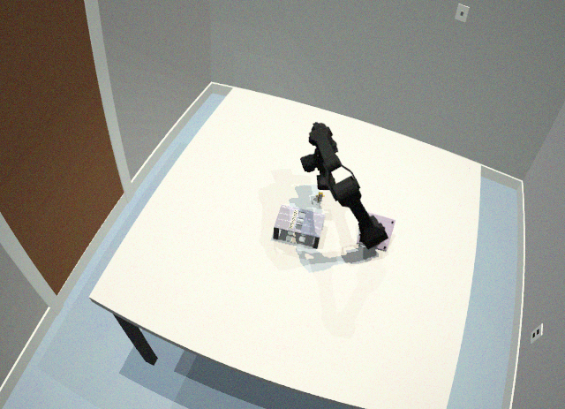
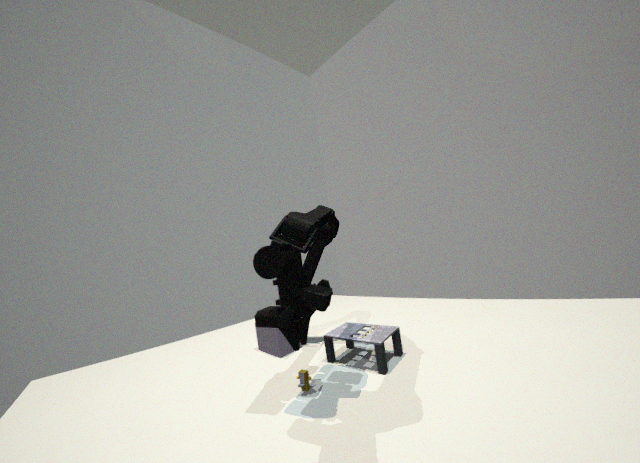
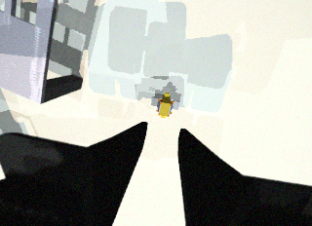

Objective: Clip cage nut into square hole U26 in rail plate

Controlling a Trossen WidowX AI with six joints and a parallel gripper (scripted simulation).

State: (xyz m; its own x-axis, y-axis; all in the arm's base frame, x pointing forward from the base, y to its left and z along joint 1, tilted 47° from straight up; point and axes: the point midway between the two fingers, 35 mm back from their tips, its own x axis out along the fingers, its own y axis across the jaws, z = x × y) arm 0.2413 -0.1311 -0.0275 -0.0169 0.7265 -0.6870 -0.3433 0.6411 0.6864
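The yellow cage nut is 70 mm below my gripper tip.
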